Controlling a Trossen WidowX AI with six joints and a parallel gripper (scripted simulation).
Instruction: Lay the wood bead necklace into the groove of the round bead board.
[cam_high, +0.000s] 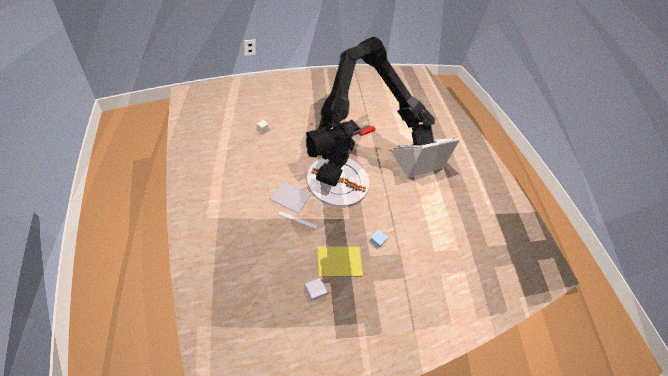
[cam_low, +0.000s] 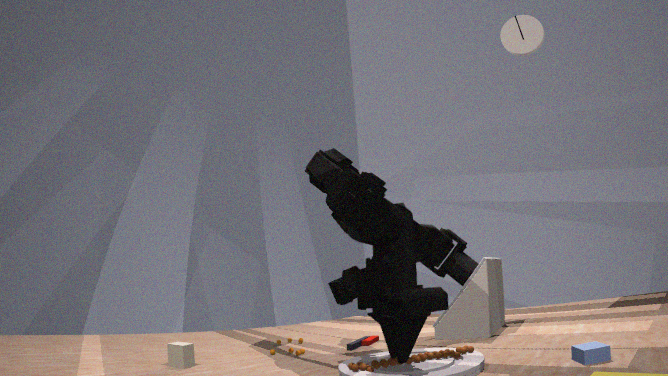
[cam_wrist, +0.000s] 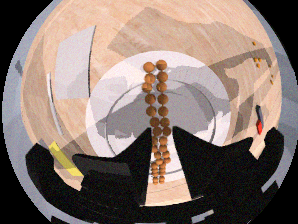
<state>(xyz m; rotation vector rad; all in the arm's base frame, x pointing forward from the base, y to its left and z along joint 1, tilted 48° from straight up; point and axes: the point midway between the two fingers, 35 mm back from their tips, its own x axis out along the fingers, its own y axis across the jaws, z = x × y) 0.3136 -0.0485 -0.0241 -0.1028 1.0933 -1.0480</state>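
The grey sheet lies 15 cm ahead of my gripper tip, 3 cm to the left of it and 1 cm below it. Round my gripper tip: blue block (6 cm behind, 25 cm to the left, 1 cm below); then stick (15 cm ahead, 12 cm to the left, 1 cm below); then red-tipped tool (19 cm behind, 19 cm to the right, 1 cm below).
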